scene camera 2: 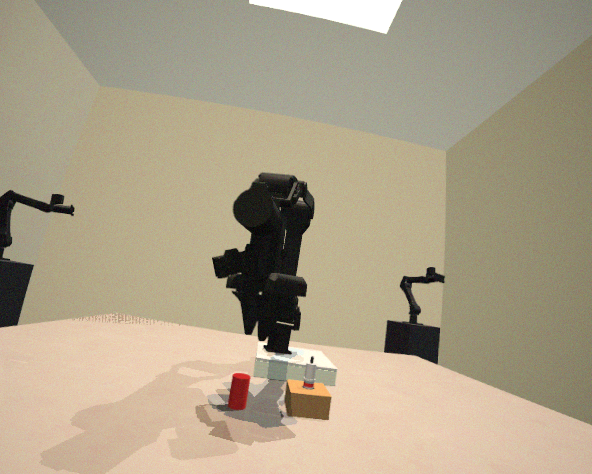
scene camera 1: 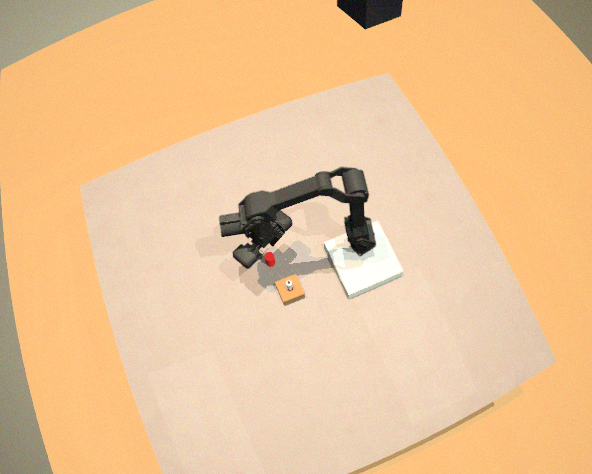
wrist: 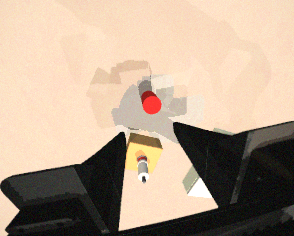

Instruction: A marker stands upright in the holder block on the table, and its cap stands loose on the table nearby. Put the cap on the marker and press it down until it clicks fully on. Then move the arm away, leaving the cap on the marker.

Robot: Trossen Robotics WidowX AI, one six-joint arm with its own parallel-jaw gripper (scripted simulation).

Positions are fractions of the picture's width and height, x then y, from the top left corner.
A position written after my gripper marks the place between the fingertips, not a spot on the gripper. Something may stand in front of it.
I see my gripper (scene camera 2: 0.43, 0.71) and an orange holder block (scene camera 2: 0.50, 0.86).
My gripper shows as well in the wrist view (wrist: 0.51, 0.56).
